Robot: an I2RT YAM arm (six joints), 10 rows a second.
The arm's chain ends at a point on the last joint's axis. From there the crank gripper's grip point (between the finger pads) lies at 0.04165 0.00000 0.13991 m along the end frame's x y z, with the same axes.
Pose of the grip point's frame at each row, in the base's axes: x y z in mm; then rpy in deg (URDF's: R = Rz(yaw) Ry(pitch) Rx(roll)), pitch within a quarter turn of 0, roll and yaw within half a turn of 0:
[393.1 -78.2 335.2 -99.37 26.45 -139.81]
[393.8 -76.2 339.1 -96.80 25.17 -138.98]
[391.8 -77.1 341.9 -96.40 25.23 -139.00]
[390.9 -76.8 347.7 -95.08 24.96 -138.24]
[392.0 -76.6 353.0 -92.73 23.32 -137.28]
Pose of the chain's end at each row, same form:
[324.8 44.8 374.1 -99.37 26.45 -139.81]
[325.7 48.7 371.8 -96.80 25.17 -138.98]
[324.0 48.2 373.8 -96.40 25.23 -139.00]
[322.4 48.8 376.5 -95.08 24.96 -138.24]
[323.4 50.2 375.6 -92.73 23.32 -137.28]

